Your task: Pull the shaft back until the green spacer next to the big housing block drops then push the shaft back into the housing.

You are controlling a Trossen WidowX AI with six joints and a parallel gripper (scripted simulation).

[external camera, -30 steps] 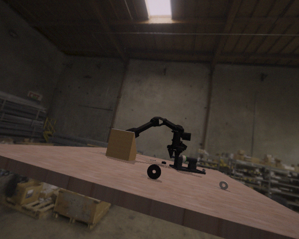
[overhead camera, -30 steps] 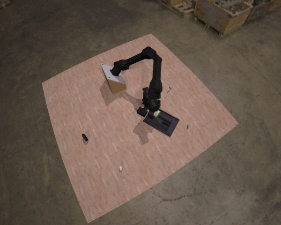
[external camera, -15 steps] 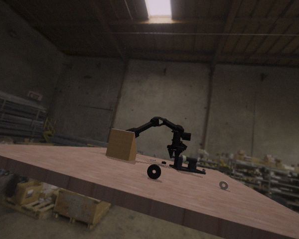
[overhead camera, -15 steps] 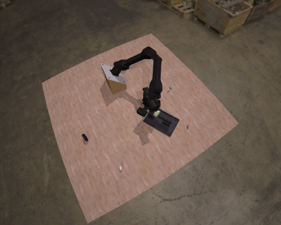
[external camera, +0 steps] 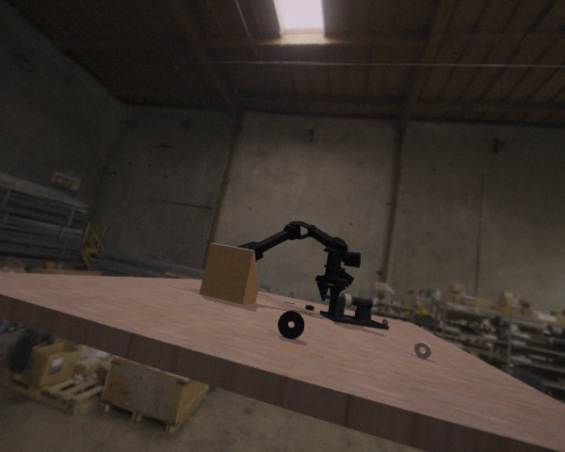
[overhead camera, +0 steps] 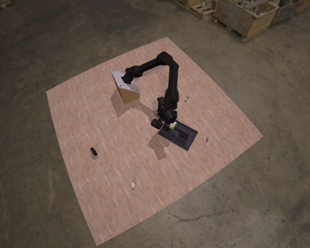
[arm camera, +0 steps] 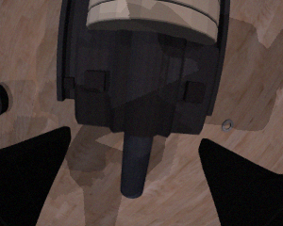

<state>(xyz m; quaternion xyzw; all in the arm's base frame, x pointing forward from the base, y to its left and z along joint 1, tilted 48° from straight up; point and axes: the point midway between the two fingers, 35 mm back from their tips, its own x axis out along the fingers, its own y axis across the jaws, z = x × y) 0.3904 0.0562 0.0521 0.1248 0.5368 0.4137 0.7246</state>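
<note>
The grey-blue shaft is 4 cm ahead of my gripper tip, 2 cm to the left of it and 2 cm above it. Also, from my gripper tip: green spacer 8 cm ahead, 4 cm to the left, 2 cm above; then white ring 36 cm to the right, 26 cm ahead, 4 cm below; then white spacer 7 cm ahead, 4 cm to the left, 2 cm above.
</note>
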